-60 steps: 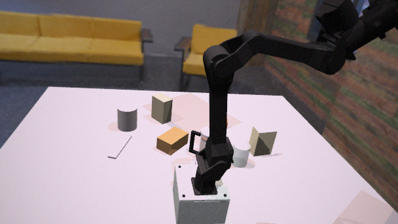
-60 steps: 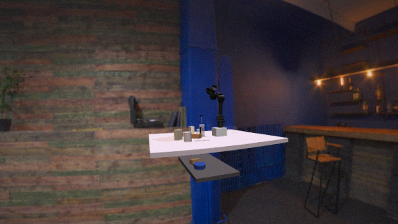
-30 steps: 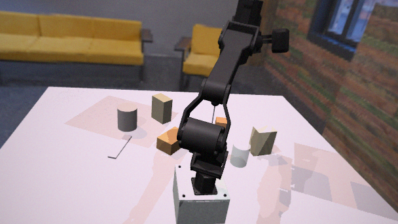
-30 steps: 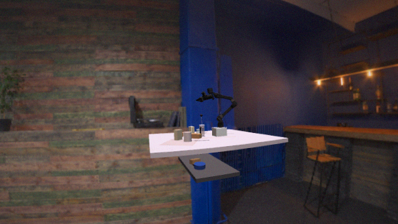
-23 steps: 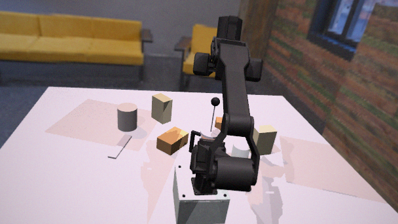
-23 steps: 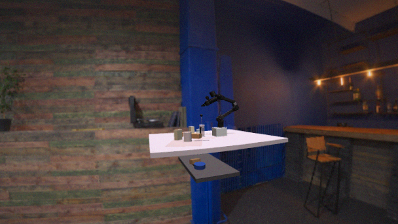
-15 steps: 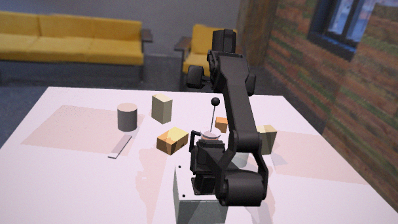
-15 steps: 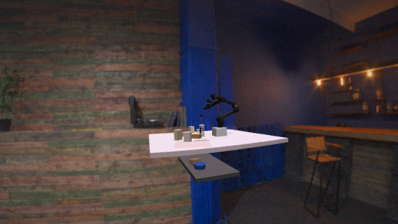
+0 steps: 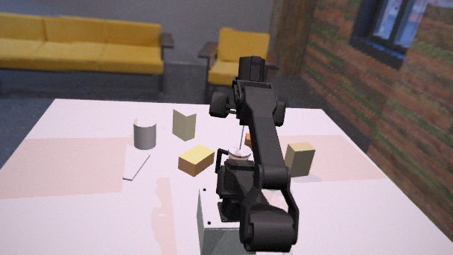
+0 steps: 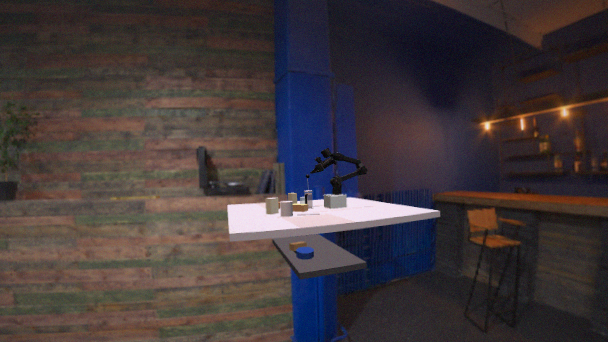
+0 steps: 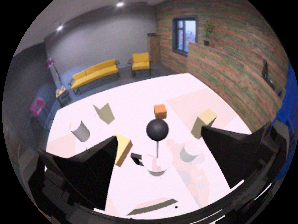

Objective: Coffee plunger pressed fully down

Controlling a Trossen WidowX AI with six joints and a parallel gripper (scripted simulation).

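Now: gripper tip 30 mm short of the coffee press, 10 mm to the right of it and 150 mm above it. From my gripper tip the other things lie so: thin flat strip 140 mm ahead, 300 mm to the left, 270 mm below.
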